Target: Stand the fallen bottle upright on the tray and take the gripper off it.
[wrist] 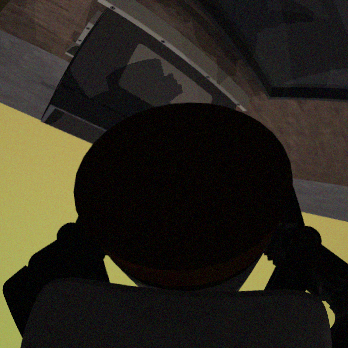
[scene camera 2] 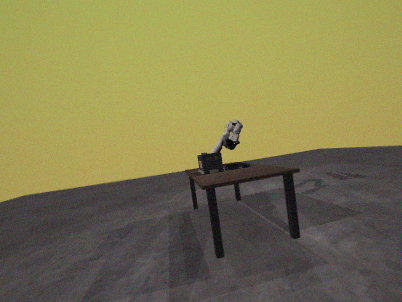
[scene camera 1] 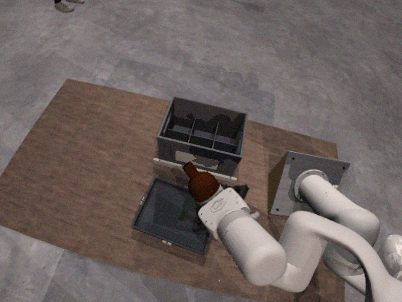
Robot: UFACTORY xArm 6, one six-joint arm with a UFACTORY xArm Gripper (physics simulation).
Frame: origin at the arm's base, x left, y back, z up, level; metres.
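Seen in the pictures: gripper, fingertip midpoint: [wrist: 190, 179] [scene camera 2: 230, 147]; arm's base, link origin: [scene camera 2: 210, 157] [scene camera 1: 310, 186].
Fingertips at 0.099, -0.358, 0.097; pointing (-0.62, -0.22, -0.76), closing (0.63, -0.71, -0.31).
Offsets run from my fingertips to a thing's top centre, as dx, dy, dz. Level surfaces: height alone.
My gripper [scene camera 1: 205, 190] [scene camera 2: 231, 144] [wrist: 190, 179] is shut on a brown bottle @(-0.004, -0.021, +0.092) [scene camera 1: 202, 187] [wrist: 185, 185] and holds it in the air. In scene view 1 the bottle is not upright: its neck points to the back left, away from the arm. The wrist view looks at its wide dark base, which hides most of the fingers. The dark shallow tray @(+0.008, -0.082, -0.185) [scene camera 1: 162, 212] [wrist: 310, 93] lies flat on the table; in scene view 1 the gripper and bottle are over its right back side, clear of its surface. In scene view 2 the bottle is too small to make out.
A dark divided crate @(-0.258, -0.026, -0.036) [scene camera 1: 167, 149] [scene camera 2: 210, 164] [wrist: 92, 75] stands behind the tray, with a pale strip [scene camera 1: 165, 163] [wrist: 163, 42] along its front. The robot's base plate [scene camera 1: 285, 197] is at the right of the wooden table @(dz -0.211) [scene camera 1: 75, 165] [scene camera 2: 250, 176].
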